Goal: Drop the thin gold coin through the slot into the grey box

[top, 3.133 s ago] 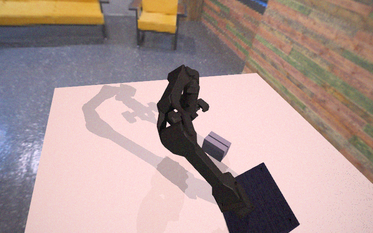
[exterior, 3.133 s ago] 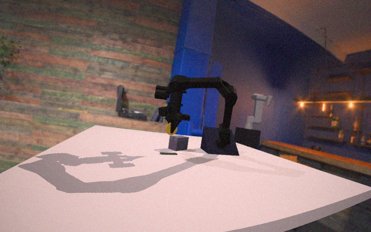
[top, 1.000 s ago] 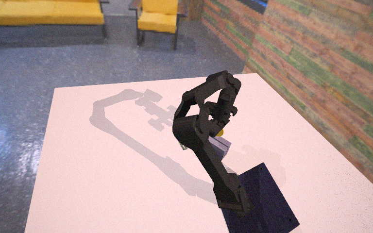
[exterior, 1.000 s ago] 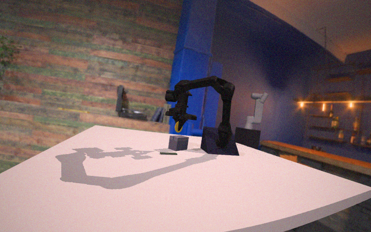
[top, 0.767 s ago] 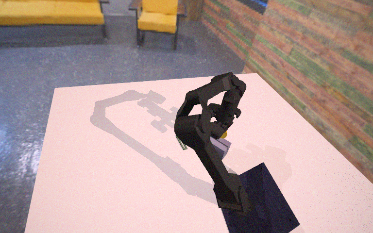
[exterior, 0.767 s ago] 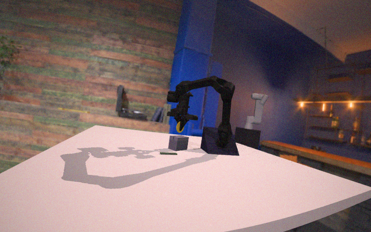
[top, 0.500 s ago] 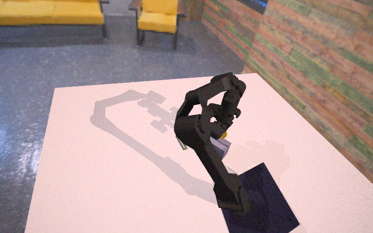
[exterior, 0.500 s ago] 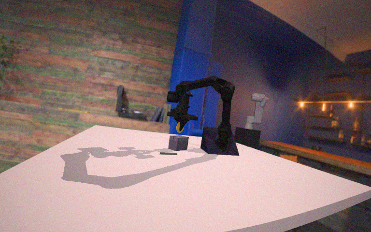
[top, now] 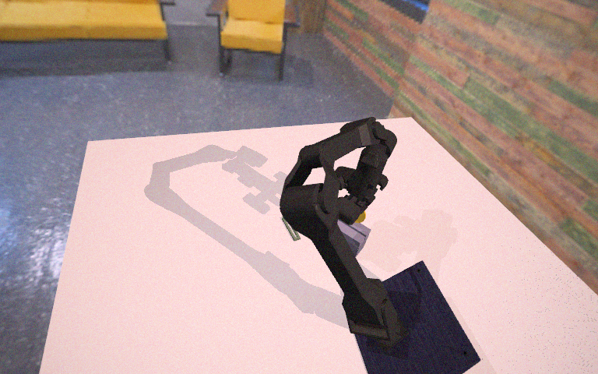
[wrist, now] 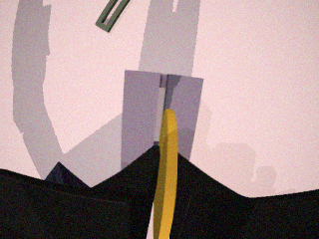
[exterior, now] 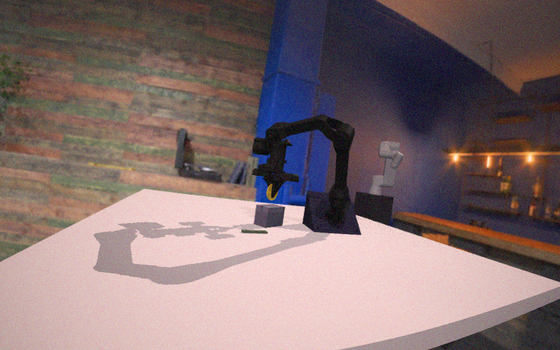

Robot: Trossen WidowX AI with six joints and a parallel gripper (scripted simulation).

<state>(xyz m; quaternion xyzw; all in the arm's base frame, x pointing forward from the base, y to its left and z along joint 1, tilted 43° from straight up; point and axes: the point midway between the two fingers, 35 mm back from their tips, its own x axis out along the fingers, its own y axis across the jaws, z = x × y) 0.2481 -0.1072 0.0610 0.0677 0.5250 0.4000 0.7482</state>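
My gripper tip is 2 cm below the gold coin.
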